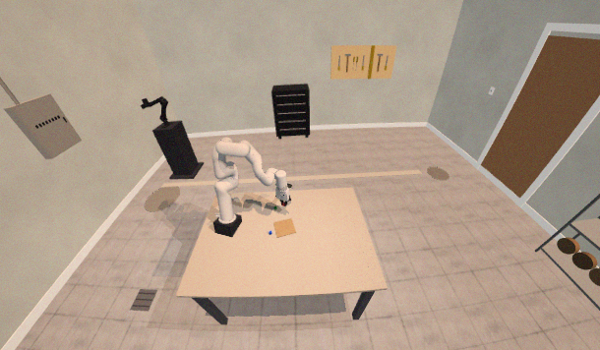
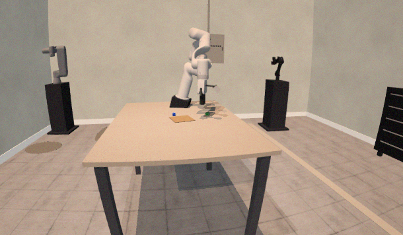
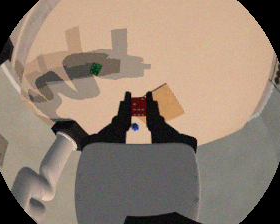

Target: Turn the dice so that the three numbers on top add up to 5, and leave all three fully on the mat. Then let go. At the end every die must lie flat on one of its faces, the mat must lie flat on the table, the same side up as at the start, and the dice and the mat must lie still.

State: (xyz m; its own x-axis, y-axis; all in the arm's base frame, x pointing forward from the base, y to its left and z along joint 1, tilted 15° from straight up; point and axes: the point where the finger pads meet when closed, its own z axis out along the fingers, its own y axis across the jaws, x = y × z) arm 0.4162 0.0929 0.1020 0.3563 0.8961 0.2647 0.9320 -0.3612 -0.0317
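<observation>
Now: hand 11 cm above the green die, 8 cm past it and 5 cm to the right of it. Also, from my hand: red die: 1 cm to the right, 1 cm below; then blue die: 19 cm to the right, 11 cm below, 9 cm behind; then brown mat: 14 cm to the right, 12 cm below.
</observation>
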